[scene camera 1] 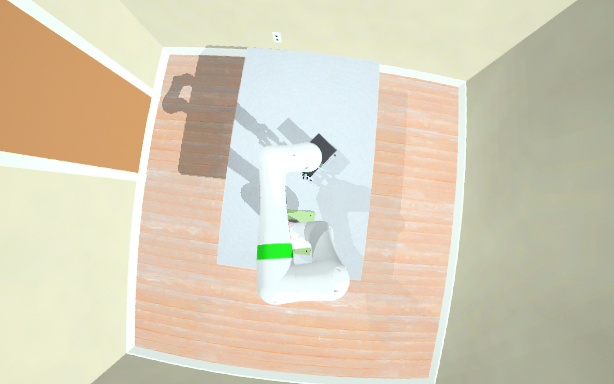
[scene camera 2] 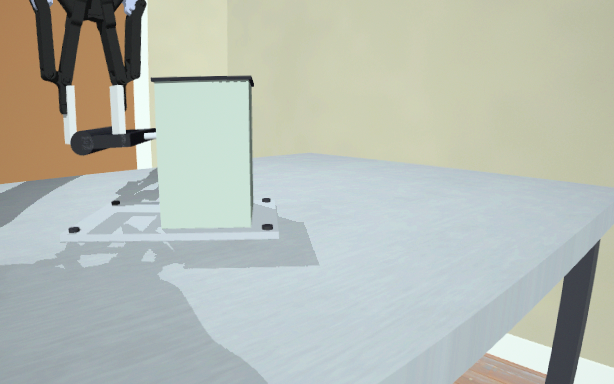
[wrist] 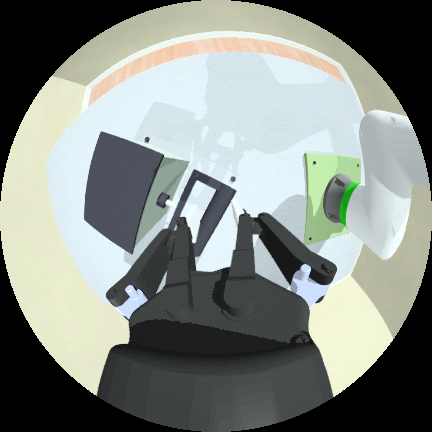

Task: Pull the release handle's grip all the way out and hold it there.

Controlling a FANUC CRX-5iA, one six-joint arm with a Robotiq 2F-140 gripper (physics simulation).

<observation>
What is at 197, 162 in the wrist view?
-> A bolted base plate.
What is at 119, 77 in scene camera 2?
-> My gripper.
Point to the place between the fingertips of my gripper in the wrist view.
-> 214, 209
</observation>
